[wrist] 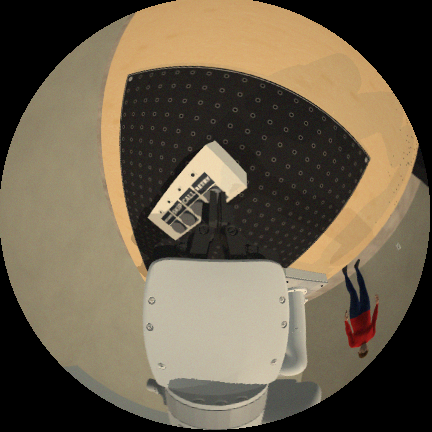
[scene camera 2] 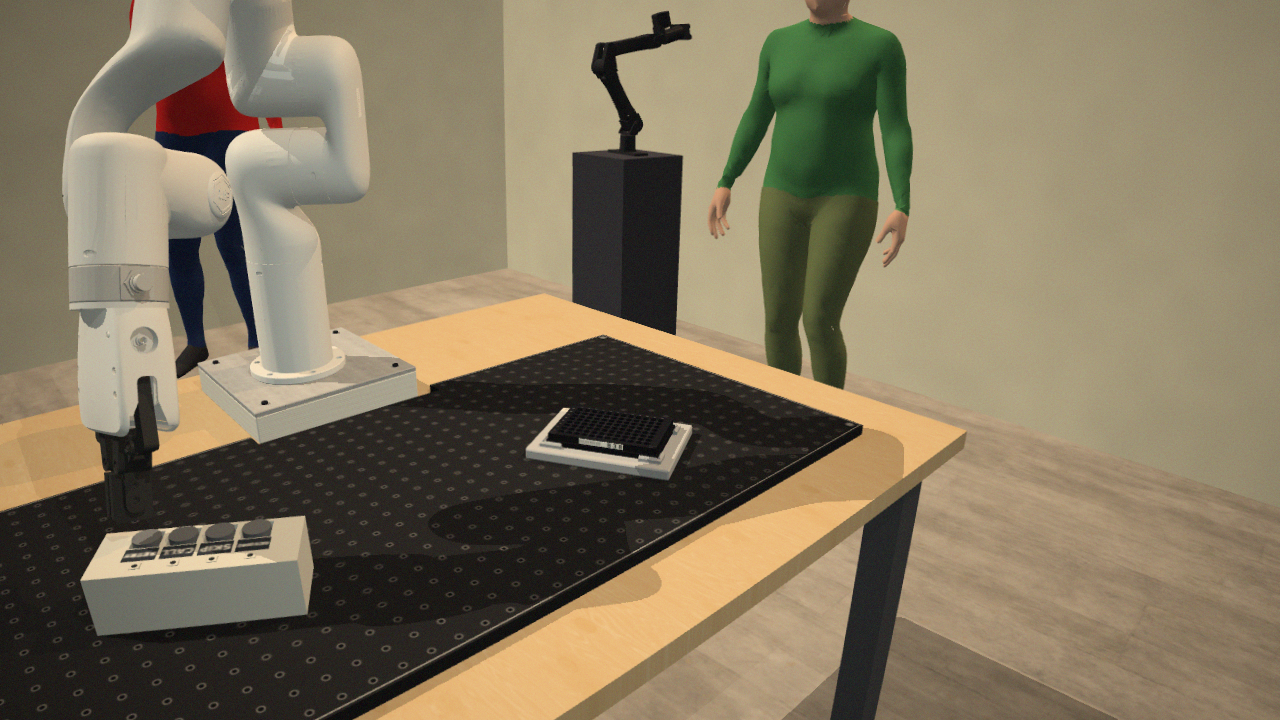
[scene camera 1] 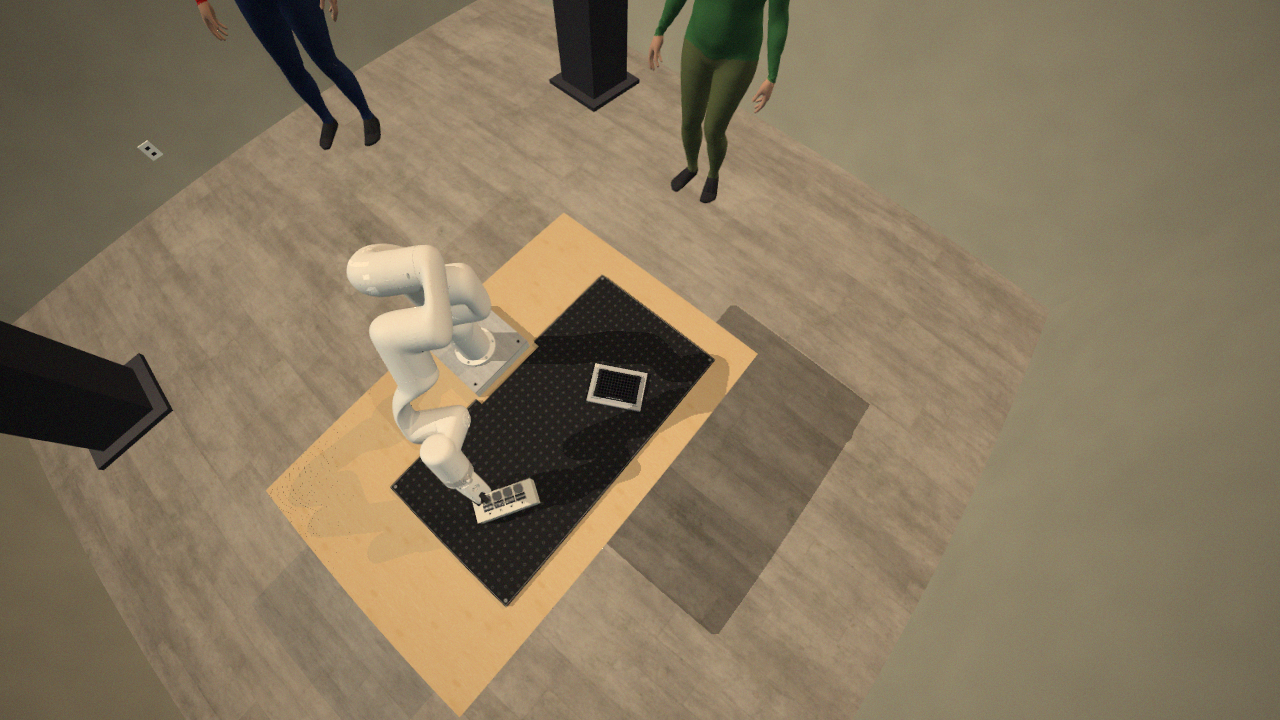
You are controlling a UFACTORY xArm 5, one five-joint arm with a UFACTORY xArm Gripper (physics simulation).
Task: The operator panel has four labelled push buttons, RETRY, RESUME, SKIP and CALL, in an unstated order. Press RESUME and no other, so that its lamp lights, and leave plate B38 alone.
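Where they show: gripper, fingertip midpoint: (wrist: 216,199) (scene camera 2: 130,519) (scene camera 1: 481,500); arm's base, origin of the base link: (wrist: 290,293) (scene camera 2: 298,366) (scene camera 1: 475,347).
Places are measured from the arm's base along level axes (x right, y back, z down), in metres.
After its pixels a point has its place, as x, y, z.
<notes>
The pale button panel (scene camera 1: 528,505) {0.198, -0.469, -0.023} (scene camera 2: 196,591) {0.249, -0.444, -0.004} (wrist: 220,162) {0.311, -0.384, -0.023} lies on the black mat with four grey buttons in a row. In the wrist view the labels read RETRY (wrist: 202,183) {0.278, -0.396, -0.023}, CALL (wrist: 188,196) {0.252, -0.410, -0.023} and SKIP (wrist: 177,208) {0.224, -0.423, -0.023}. The fourth label is too small to read; by elimination its button (scene camera 2: 256,528) {0.188, -0.419, -0.026} (wrist: 178,227) {0.188, -0.415, -0.026}, at the far end from RETRY, is RESUME. The small lamps look dark. My gripper (scene camera 1: 483,498) {0.276, -0.374, -0.044} (scene camera 2: 128,514) {0.276, -0.374, -0.044} (wrist: 216,199) {0.276, -0.374, -0.044} is shut and empty, pointing down above the panel's RETRY end; the exact gap is unclear. Black plate B38 (scene camera 1: 617,385) {-0.215, -0.401, 0.003} (scene camera 2: 611,429) {-0.209, -0.407, 0.004} sits apart from the gripper.
Plate B38 rests in a white holder (scene camera 1: 591,386) {-0.162, -0.344, 0.018} (scene camera 2: 572,459) {-0.151, -0.411, 0.021} on the perforated mat (scene camera 1: 537,429) {0.039, -0.320, 0.029} (scene camera 2: 375,501) {0.052, -0.347, 0.029} (wrist: 250,125) {0.364, -0.367, 0.029}. The arm's base plate (scene camera 1: 487,380) {0.044, -0.109, 0.002} (scene camera 2: 232,380) {0.088, 0.010, 0.001} stands at the mat's edge. A person in green (scene camera 1: 729,44) (scene camera 2: 823,116) stands beyond the table.
</notes>
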